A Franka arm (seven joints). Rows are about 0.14 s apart.
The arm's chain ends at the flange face. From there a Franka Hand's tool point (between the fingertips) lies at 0.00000 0.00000 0.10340 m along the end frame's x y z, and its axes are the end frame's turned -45 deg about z.
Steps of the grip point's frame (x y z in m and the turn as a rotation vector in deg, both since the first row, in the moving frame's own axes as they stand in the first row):
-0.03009, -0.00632, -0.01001, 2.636, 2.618, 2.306
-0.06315, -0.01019, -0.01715, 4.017, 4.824, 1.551
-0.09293, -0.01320, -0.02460, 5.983, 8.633, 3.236
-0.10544, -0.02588, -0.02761, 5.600, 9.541, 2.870
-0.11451, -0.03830, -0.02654, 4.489, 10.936, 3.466
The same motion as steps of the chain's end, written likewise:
-0.02586, 0.02351, -0.00979, 3.715, -0.013, 2.306
-0.05304, 0.04869, -0.01653, 6.252, 0.571, 1.551
-0.07893, 0.07482, -0.02287, 10.335, 1.874, 3.236
-0.09834, 0.07533, -0.02569, 10.706, 2.787, 2.870
-0.11681, 0.07317, -0.02435, 10.907, 4.559, 3.466

